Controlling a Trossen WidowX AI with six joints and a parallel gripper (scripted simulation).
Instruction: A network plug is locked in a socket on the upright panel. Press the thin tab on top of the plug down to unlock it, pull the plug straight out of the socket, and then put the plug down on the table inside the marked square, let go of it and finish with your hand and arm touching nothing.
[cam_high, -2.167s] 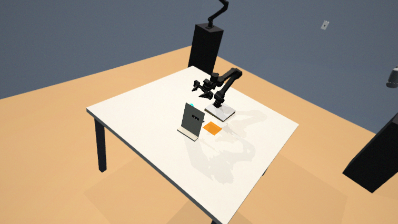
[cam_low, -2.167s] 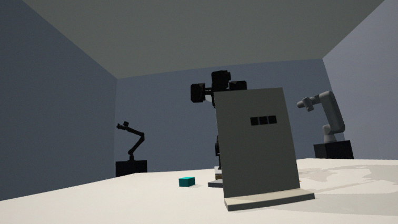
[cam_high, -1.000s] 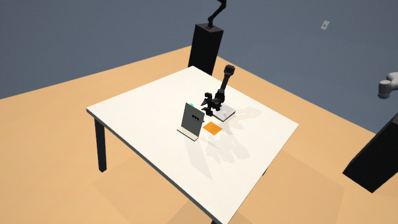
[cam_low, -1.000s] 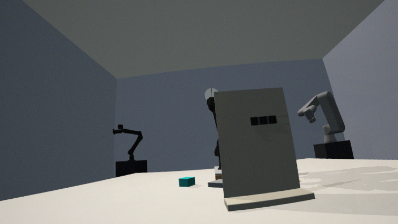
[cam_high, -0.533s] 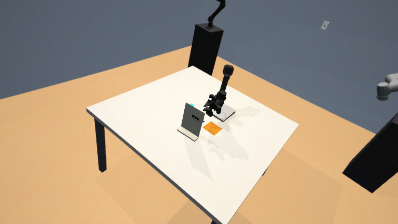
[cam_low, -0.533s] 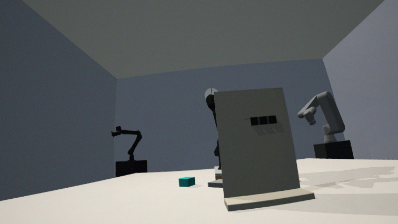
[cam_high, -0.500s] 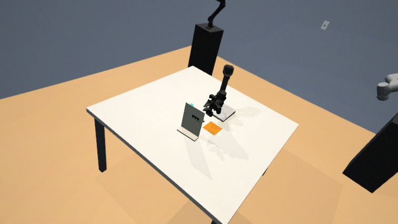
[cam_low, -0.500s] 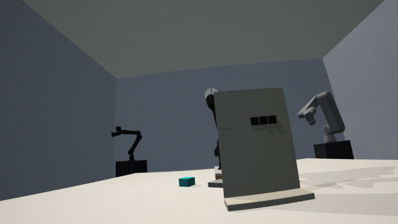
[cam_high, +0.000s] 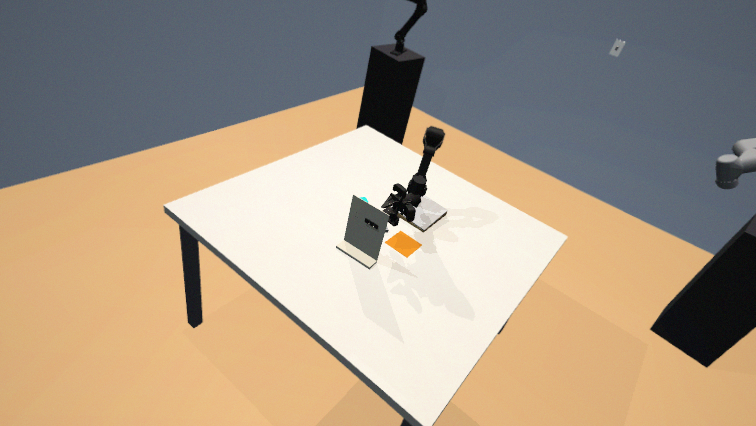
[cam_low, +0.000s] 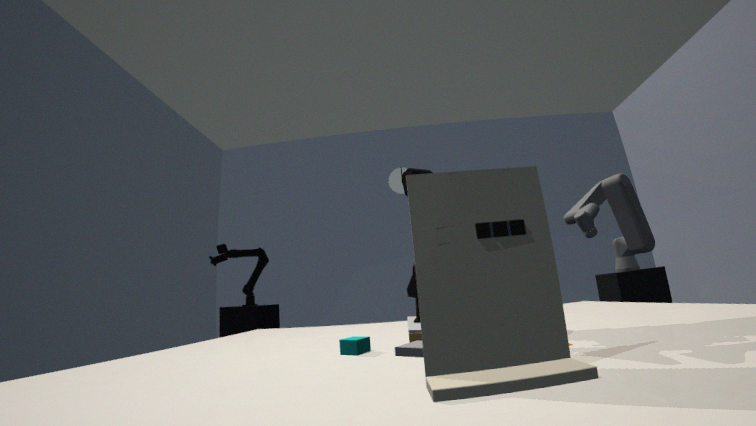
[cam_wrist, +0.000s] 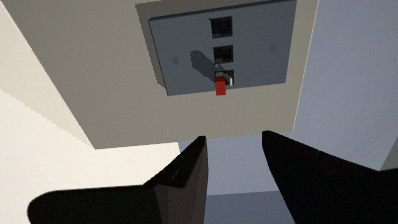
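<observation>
Right now the network plug is 80 mm ahead of my gripper tip and 20 mm to the left of it. The rest, counted from my gripper tip: orange marked square: 170 mm below, 110 mm behind, 80 mm to the left; upright panel: 100 mm ahead, 60 mm below, 30 mm to the left; teal block: 220 mm to the right, 150 mm below, 130 mm behind.
</observation>
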